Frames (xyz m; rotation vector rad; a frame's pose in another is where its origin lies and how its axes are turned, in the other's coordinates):
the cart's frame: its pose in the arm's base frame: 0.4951 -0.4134 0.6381 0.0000 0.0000 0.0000
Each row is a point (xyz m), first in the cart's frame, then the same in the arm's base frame.
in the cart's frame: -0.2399 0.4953 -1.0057
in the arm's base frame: 0.2552 0.0819 -0.3676
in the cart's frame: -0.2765 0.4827 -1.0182
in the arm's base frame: 0.2186 0.0693 -0.3801
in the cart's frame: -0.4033 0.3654 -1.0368
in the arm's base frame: 0.0918 -0.0480 -0.3987
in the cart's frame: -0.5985 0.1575 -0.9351
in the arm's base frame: -0.1034 -0.2559 -0.2970
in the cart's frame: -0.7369 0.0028 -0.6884
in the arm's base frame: -0.2418 -0.4106 -0.0503
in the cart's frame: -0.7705 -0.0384 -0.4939
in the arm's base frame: -0.2754 -0.4518 0.1442
